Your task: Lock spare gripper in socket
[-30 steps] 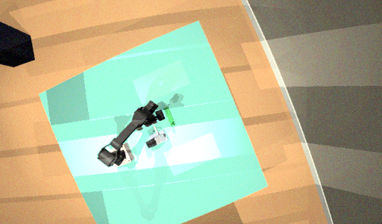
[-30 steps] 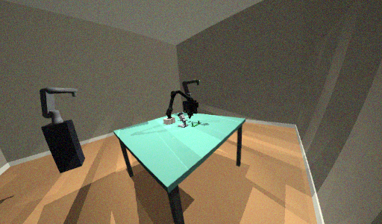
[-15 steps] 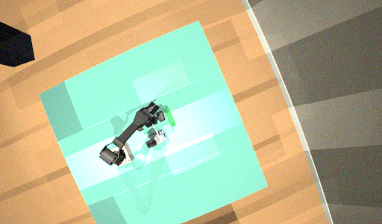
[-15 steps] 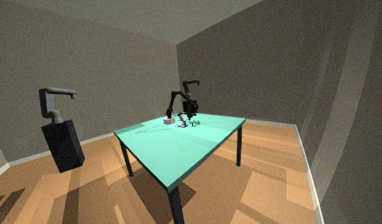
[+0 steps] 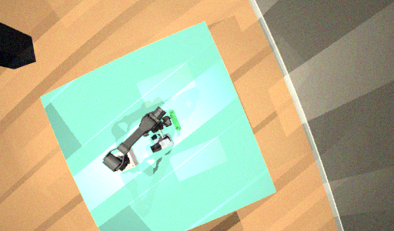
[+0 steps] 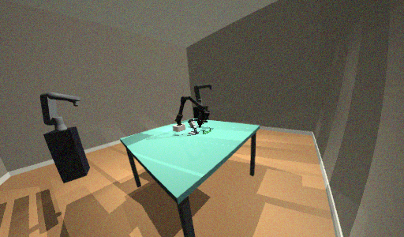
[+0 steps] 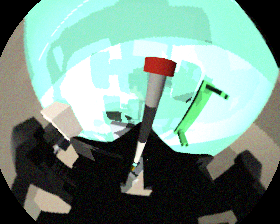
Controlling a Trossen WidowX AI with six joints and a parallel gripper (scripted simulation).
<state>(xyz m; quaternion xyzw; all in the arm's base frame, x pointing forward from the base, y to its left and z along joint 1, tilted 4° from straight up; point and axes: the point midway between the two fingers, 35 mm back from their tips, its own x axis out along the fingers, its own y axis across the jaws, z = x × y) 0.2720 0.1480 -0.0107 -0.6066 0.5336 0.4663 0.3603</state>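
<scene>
My gripper tip is now 90 mm to the left of the grey mount. From my gripper tip the other things lie so: spare gripper: 10 mm behind, 100 mm to the right, 70 mm above; green bar: 100 mm ahead, 30 mm to the left, 30 mm below.
</scene>
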